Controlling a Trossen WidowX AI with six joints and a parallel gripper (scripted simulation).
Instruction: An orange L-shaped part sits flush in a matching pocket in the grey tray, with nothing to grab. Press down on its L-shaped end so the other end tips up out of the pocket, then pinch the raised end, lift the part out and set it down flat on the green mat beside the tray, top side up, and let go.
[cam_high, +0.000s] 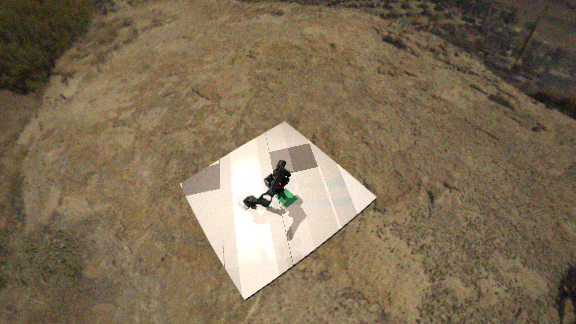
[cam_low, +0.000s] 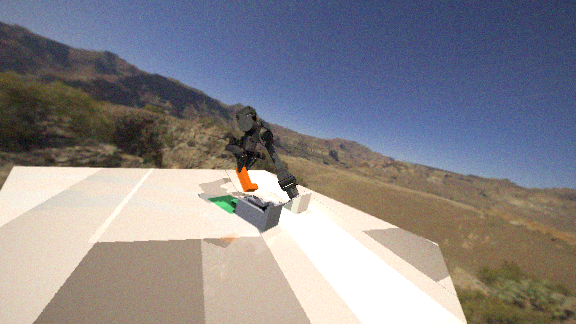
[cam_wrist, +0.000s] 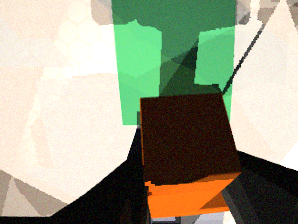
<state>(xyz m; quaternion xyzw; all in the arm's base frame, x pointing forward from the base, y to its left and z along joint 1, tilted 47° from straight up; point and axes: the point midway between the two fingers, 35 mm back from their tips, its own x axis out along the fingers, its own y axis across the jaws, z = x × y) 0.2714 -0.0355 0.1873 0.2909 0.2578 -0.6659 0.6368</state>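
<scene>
My gripper tip is 3 cm to the right of the orange L-shaped part, 3 cm above it and 1 cm past it. Round my gripper tip: green mat 16 cm below, 3 cm to the right.
</scene>
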